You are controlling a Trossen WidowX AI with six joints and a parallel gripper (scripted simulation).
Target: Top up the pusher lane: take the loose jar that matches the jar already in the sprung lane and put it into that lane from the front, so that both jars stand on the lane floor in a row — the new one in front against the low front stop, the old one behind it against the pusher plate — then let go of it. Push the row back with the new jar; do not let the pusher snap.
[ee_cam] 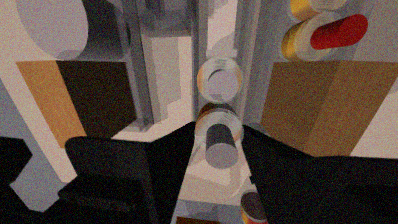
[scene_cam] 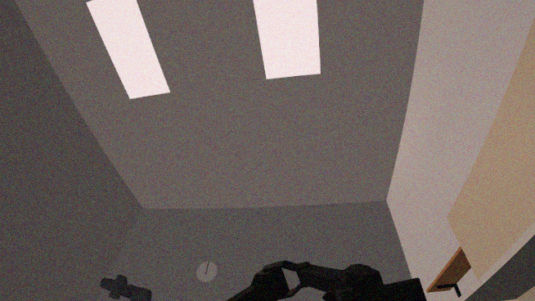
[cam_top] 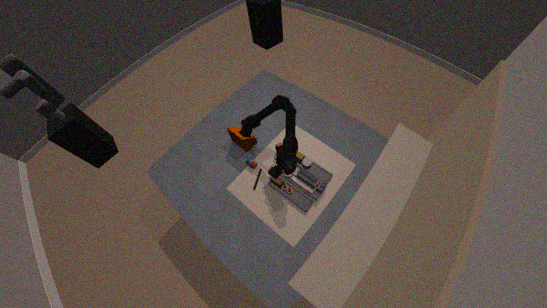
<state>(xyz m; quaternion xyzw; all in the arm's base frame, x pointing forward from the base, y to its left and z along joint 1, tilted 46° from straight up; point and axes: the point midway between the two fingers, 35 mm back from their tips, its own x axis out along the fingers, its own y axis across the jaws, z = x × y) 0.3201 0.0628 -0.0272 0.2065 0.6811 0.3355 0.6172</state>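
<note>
Right now the white mat is 60 mm ahead of my gripper tip, 50 mm below it and 20 mm to the left of it. Round my gripper tip: black stick (140 mm to the right, 80 mm behind, 40 mm below); then grey disc (140 mm to the left, 70 mm ahead, 20 mm below); then grey lane rack (140 mm ahead, 50 mm to the left, 30 mm below).
</note>
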